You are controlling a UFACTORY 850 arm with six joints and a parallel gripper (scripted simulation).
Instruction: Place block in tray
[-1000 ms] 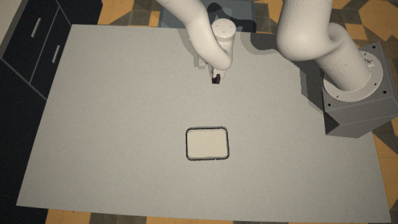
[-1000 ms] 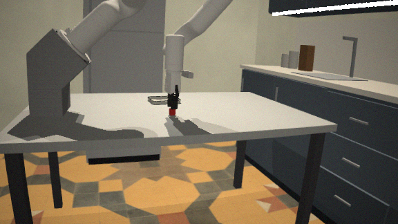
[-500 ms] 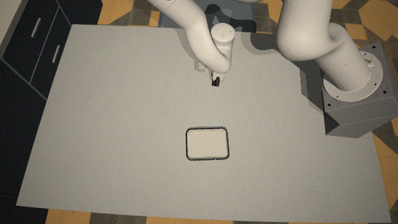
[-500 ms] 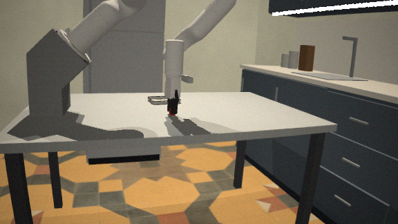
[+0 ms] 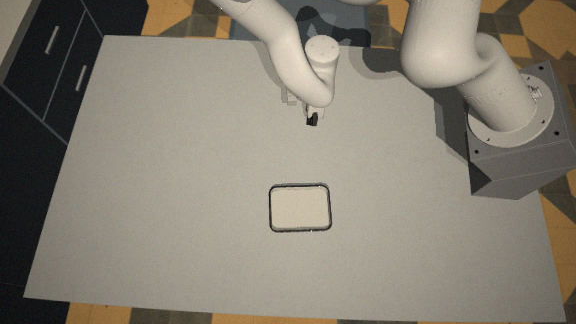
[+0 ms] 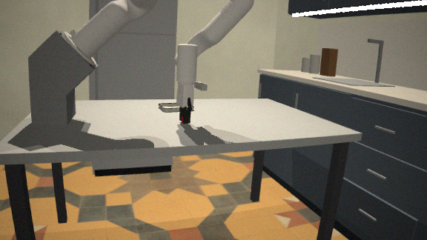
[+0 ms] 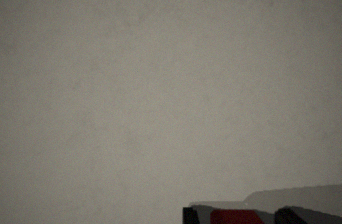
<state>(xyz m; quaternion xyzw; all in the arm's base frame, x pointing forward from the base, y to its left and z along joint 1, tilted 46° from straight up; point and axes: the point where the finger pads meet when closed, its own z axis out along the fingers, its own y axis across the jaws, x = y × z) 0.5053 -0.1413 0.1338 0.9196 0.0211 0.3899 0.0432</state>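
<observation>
Now: the red block 1 cm below my hand. Round my hand: white tray 30 cm to the left, 5 cm ahead, 1 cm below.
</observation>
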